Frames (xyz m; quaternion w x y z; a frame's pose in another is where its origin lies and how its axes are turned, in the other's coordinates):
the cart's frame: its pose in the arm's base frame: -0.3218 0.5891 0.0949 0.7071 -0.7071 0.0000 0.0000
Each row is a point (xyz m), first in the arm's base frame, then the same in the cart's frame.
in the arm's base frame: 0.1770 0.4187 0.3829
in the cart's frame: 0.4988 -0.2880 -0.1704
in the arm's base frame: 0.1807 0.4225 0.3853
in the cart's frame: 0.5025 -0.2904 -0.1666
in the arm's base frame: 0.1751 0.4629 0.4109
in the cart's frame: 0.4969 -0.3160 -0.1262
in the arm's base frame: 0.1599 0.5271 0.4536
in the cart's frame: 0.4817 -0.3587 -0.0620
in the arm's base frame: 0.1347 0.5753 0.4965
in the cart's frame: 0.4565 -0.4016 -0.0138
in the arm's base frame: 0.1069 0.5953 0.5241
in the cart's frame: 0.4287 -0.4292 0.0062
